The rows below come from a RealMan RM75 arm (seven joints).
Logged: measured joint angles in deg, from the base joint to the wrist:
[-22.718, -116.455, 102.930, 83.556, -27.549, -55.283, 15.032]
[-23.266, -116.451, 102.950, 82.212, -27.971, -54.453, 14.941]
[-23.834, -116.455, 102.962, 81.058, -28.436, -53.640, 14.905]
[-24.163, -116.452, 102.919, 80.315, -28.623, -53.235, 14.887]
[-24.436, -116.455, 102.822, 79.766, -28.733, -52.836, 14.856]
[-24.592, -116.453, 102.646, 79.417, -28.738, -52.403, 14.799]
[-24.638, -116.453, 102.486, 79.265, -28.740, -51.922, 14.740]
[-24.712, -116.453, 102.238, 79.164, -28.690, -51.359, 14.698]
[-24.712, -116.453, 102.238, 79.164, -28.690, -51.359, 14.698]
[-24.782, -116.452, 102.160, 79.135, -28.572, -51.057, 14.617]
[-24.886, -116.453, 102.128, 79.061, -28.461, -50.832, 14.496]
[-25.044, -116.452, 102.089, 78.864, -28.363, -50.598, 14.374]
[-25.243, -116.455, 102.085, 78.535, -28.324, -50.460, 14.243]
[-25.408, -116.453, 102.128, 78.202, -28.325, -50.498, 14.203]
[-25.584, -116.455, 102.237, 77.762, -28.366, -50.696, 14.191]
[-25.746, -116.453, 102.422, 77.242, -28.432, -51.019, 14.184]
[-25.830, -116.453, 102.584, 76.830, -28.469, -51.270, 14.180]
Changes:
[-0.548, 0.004, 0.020, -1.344, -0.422, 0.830, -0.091]
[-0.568, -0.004, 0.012, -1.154, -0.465, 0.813, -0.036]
[-0.329, 0.003, -0.043, -0.743, -0.187, 0.405, -0.018]
[-0.273, -0.003, -0.097, -0.549, -0.110, 0.399, -0.031]
[-0.156, 0.002, -0.176, -0.349, -0.005, 0.433, -0.057]
[-0.046, 0.000, -0.160, -0.152, -0.002, 0.481, -0.059]
[-0.074, 0.000, -0.248, -0.101, 0.050, 0.563, -0.042]
[0.000, 0.000, 0.000, 0.000, 0.000, 0.000, 0.000]
[-0.070, 0.001, -0.078, -0.029, 0.118, 0.302, -0.081]
[-0.104, -0.001, -0.032, -0.074, 0.111, 0.225, -0.121]
[-0.158, 0.001, -0.039, -0.197, 0.098, 0.234, -0.122]
[-0.199, -0.003, -0.004, -0.329, 0.039, 0.138, -0.131]
[-0.165, 0.002, 0.043, -0.333, -0.001, -0.038, -0.040]
[-0.176, -0.002, 0.109, -0.440, -0.041, -0.198, -0.012]
[-0.162, 0.002, 0.185, -0.520, -0.066, -0.323, -0.007]
[-0.084, 0.000, 0.162, -0.412, -0.037, -0.251, -0.004]

